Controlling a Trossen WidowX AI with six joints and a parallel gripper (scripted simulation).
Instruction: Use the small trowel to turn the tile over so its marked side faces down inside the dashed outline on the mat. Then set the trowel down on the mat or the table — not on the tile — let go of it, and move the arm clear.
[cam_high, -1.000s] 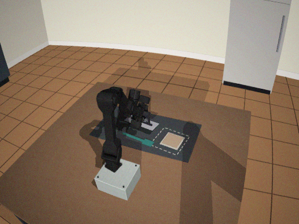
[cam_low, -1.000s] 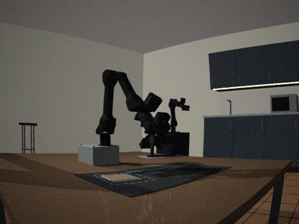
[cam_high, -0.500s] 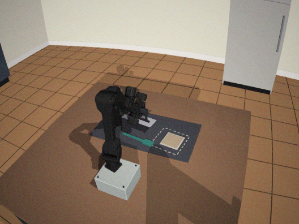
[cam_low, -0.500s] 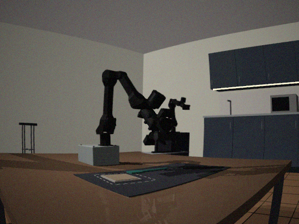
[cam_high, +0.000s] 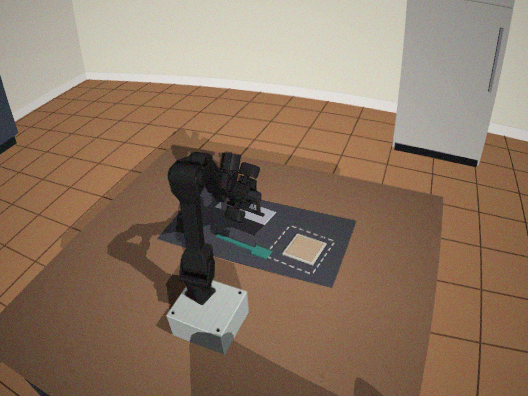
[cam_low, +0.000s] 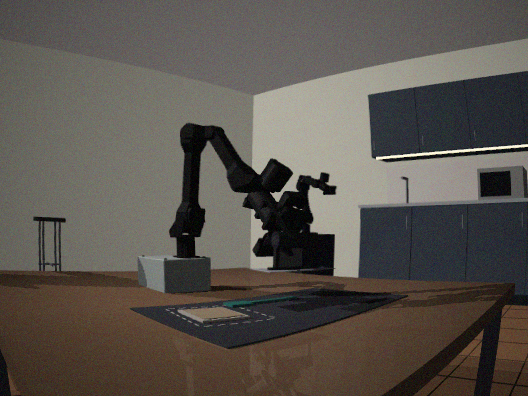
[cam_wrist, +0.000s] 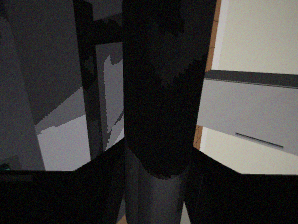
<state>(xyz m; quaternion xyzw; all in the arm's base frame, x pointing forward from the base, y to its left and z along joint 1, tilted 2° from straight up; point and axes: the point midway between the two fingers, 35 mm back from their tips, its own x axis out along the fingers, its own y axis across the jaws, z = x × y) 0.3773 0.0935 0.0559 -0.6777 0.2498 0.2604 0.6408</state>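
My gripper tip is 16 cm above the dark mat, 2 cm to the left of it and 1 cm past it. From my gripper tip the other things lie so: teal trowel: 14 cm below, 10 cm behind, 4 cm to the right; tan square tile: 21 cm to the right, 14 cm below, 1 cm behind.
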